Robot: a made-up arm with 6 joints.
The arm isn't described. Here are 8 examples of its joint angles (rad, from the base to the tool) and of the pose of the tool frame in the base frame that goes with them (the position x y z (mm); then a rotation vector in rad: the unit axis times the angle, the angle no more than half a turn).
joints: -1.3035 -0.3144 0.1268 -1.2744 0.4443 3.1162
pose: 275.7 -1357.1 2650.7 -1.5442 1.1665 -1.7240
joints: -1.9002 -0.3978 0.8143 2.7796 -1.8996 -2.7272
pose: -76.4 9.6 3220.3 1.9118 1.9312 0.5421
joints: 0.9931 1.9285 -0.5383 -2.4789 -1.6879 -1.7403
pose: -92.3 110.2 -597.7 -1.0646 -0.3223 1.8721
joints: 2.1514 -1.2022 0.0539 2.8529 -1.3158 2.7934
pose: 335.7 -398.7 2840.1 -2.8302 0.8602 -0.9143
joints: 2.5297 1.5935 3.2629 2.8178 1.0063 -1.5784
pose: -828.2 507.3 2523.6 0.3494 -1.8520 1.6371
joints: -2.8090 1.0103 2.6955 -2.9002 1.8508 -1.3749
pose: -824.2 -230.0 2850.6 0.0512 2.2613 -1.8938
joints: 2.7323 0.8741 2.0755 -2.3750 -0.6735 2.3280
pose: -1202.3 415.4 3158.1 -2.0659 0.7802 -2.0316
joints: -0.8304 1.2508 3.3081 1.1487 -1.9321 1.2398
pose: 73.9 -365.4 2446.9 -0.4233 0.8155 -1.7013
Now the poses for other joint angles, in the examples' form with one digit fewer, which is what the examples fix.
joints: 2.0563 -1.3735 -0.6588 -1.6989 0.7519 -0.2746
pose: -87 492 2270 2.275 1.337 1.008
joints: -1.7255 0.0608 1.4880 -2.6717 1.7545 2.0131
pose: -176 -481 3274 0.906 -1.020 -2.103
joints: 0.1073 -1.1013 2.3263 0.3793 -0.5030 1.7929
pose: -2278 -286 799 -0.035 -1.350 -2.454
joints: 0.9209 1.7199 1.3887 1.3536 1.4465 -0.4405
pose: 1400 2202 425 -0.212 -0.940 2.098
